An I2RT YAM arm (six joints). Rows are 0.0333 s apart.
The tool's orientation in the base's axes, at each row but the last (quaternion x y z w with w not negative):
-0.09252 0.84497 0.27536 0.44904
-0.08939 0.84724 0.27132 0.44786
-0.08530 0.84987 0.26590 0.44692
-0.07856 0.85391 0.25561 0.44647
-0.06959 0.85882 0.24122 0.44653
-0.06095 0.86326 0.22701 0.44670
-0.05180 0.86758 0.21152 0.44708
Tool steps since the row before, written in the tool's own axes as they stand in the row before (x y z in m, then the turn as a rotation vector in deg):
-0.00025 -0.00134 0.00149 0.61 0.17 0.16
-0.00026 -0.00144 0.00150 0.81 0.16 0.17
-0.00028 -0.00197 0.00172 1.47 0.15 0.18
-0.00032 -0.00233 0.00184 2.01 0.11 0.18
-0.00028 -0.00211 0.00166 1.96 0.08 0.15
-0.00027 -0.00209 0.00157 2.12 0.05 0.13
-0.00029 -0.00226 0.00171 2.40 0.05 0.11
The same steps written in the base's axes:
0.00174 -0.00032 -0.00097 -0.31 0.28 -0.50
0.00179 -0.00042 -0.00101 -0.41 0.30 -0.67
0.00215 -0.00078 -0.00130 -0.79 0.36 -1.21
0.00236 -0.00109 -0.00146 -1.09 0.37 -1.66
0.00209 -0.00108 -0.00132 -1.08 0.33 -1.61
0.00197 -0.00118 -0.00127 -1.18 0.31 -1.74
0.00209 -0.00137 -0.00137 -1.36 0.33 -1.95

